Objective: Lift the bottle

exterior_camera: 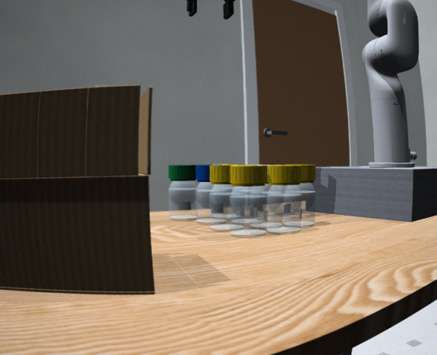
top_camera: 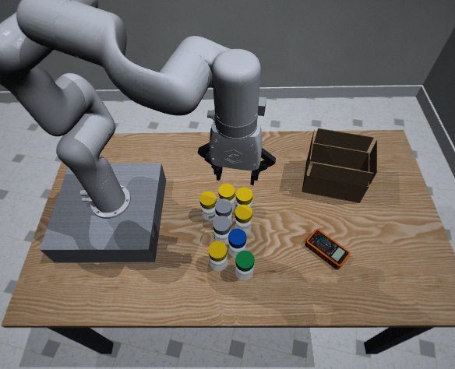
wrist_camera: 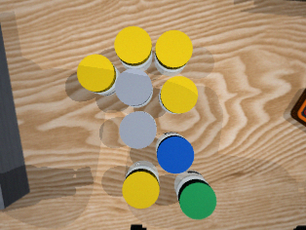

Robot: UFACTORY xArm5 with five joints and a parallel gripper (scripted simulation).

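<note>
My gripper is now 3 cm short of the green-capped bottle, 6 cm to the left of it and 38 cm above it. Round my hand: blue-capped bottle 1 cm to the left, 38 cm below; orange multimeter 29 cm ahead, 2 cm to the left, 41 cm below.
</note>
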